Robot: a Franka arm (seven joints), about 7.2 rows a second.
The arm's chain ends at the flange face. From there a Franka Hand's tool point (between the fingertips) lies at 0.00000 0.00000 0.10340 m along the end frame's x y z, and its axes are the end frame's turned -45 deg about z.
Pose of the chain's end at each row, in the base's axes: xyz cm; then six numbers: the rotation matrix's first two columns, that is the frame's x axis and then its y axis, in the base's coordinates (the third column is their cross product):
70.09 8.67 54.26 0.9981 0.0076 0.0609 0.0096 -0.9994 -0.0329
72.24 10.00 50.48 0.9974 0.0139 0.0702 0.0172 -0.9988 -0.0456
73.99 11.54 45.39 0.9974 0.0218 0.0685 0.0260 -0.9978 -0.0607
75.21 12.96 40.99 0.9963 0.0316 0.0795 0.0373 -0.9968 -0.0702
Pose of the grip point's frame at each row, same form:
70.72 9.02 43.95 0.6990 0.7121 0.0663 0.7126 -0.7013 0.0198
72.96 10.48 40.18 0.6931 0.7161 0.0819 0.7174 -0.6964 0.0174
74.68 12.18 35.09 0.6869 0.7210 0.0914 0.7237 -0.6901 0.0055
76.01 13.71 30.71 0.6781 0.7272 0.1059 0.7309 -0.6825 0.0066

